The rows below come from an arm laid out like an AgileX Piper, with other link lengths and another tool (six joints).
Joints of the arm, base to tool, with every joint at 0 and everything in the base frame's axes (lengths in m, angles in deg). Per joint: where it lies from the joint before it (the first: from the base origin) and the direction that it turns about. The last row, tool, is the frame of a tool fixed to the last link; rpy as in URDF.
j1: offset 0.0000 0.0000 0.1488 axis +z
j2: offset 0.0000 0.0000 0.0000 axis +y
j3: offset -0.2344 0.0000 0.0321 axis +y
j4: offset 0.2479 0.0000 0.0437 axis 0.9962 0 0.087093
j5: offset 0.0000 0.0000 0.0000 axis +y
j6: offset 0.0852 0.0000 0.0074 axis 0.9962 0 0.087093
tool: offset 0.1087 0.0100 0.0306 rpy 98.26 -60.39 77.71
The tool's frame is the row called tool.
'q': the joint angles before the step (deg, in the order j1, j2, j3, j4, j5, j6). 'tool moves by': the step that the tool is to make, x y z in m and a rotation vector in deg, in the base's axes. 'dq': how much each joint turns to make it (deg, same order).
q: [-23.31 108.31 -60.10 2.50 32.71 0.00]
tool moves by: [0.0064 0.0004 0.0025 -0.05 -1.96 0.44]
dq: [0.00 -0.01 0.00 1.72 -1.76 -1.75]
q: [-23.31 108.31 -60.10 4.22 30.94 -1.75]
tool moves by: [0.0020 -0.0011 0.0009 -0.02 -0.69 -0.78]
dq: [0.00 0.00 0.00 0.14 -0.67 0.68]
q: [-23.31 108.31 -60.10 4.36 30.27 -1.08]
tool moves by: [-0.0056 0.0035 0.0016 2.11 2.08 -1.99]
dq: [-0.01 -0.39 -0.77 0.55 3.84 1.91]
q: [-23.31 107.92 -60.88 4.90 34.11 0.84]
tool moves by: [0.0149 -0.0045 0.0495 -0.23 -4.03 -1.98]
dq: [-0.01 -5.20 -4.41 0.63 5.73 2.09]
